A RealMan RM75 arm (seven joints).
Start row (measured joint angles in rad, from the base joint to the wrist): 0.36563, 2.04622, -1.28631, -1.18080, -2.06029, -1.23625, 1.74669
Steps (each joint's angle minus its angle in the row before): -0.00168, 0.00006, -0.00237, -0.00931, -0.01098, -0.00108, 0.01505; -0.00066, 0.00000, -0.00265, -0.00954, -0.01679, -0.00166, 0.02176; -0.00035, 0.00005, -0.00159, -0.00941, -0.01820, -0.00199, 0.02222; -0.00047, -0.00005, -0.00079, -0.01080, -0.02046, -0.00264, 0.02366; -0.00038, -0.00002, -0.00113, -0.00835, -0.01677, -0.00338, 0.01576; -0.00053, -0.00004, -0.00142, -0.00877, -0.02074, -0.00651, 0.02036; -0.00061, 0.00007, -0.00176, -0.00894, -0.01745, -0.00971, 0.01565; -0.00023, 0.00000, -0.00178, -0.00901, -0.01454, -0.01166, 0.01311
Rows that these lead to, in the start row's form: 0.36395, 2.04628, -1.28868, -1.19011, -2.07127, -1.23733, 1.76174; 0.36329, 2.04628, -1.29133, -1.19965, -2.08806, -1.23899, 1.78350; 0.36294, 2.04633, -1.29292, -1.20906, -2.10626, -1.24098, 1.80572; 0.36247, 2.04628, -1.29371, -1.21986, -2.12672, -1.24362, 1.82938; 0.36209, 2.04626, -1.29484, -1.22821, -2.14349, -1.24700, 1.84514; 0.36156, 2.04622, -1.29626, -1.23698, -2.16423, -1.25351, 1.86550; 0.36095, 2.04629, -1.29802, -1.24592, -2.18168, -1.26322, 1.88115; 0.36072, 2.04629, -1.29980, -1.25493, -2.19622, -1.27488, 1.89426
